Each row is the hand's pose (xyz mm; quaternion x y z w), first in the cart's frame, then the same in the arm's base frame.
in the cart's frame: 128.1 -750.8 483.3 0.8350 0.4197 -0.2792 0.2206
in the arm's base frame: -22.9 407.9 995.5 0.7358 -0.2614 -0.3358 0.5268
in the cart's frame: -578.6 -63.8 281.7 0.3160 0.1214 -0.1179 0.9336
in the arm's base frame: 172.8 617.8 31.3 -0.1539 -0.3049 -0.5034 0.7936
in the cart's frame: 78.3 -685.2 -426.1 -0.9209 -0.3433 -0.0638 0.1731
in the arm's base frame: -133.4 -370.1 530.3 0.8861 -0.1062 0.1431 0.4279
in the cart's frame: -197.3 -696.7 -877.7 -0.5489 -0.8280 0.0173 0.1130
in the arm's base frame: -352.2 -648.4 137.1 0.8273 0.3570 -0.2562 0.3499
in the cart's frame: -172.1 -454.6 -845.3 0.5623 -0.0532 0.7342 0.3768
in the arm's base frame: -128.9 -605.7 44.5 0.0428 -0.0093 0.4943 0.8682
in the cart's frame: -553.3 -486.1 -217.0 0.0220 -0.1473 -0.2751 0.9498
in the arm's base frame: -250.5 119.7 52.1 -0.4619 -0.4440 -0.5510 0.5346
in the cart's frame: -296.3 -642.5 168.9 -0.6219 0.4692 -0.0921 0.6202
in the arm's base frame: -193.8 330.6 490.0 -0.5174 0.4460 -0.7048 0.1913
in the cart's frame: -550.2 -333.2 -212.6 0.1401 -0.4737 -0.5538 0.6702
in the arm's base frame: -118.4 138.2 -22.8 -0.3316 -0.8110 -0.4387 0.1998
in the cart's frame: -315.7 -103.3 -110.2 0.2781 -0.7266 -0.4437 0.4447
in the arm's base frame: 211.1 147.9 75.7 -0.2594 -0.9543 -0.1052 0.1049
